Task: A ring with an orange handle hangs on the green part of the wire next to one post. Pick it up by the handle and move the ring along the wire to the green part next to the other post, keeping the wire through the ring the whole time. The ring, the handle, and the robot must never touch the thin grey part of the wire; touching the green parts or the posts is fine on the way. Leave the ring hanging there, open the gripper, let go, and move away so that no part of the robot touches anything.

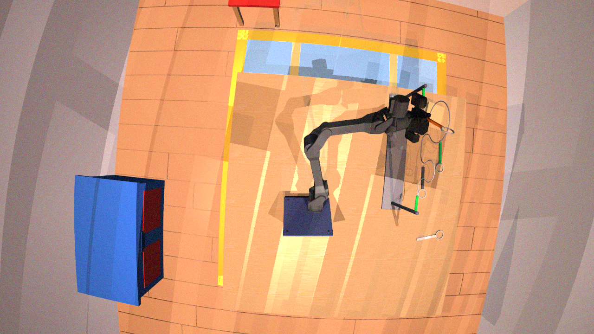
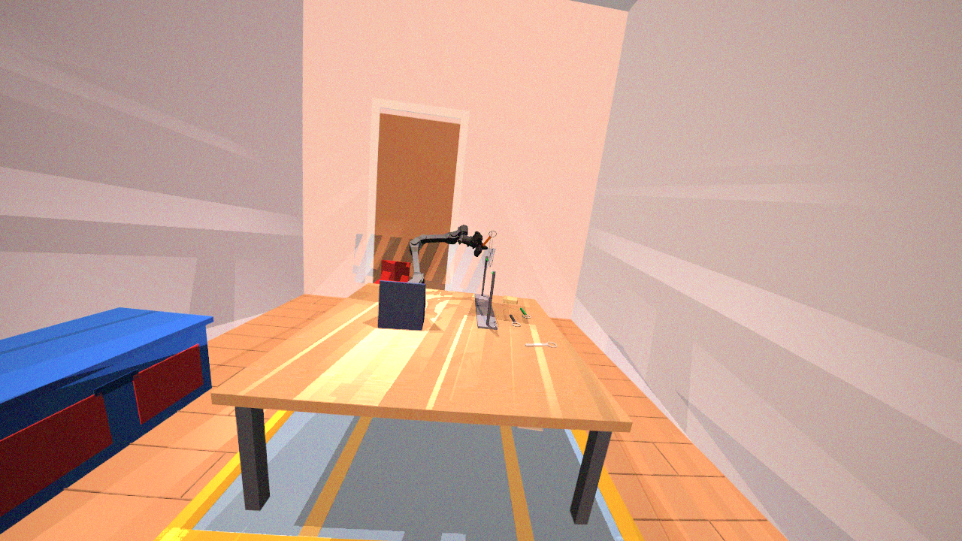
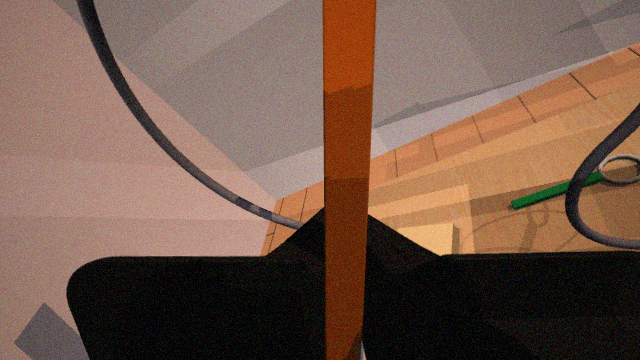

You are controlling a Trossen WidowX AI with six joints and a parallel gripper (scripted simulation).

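Right now my gripper tip is 70 mm below the orange-handled ring and 50 mm to the left of it. Also, from my gripper tip: tan block: 370 mm below, 220 mm ahead, 100 mm to the left; then dark-handled ring: 380 mm below, 300 mm to the right, 190 mm ahead; then green-handled ring: 380 mm below, 280 mm ahead, 150 mm to the right.
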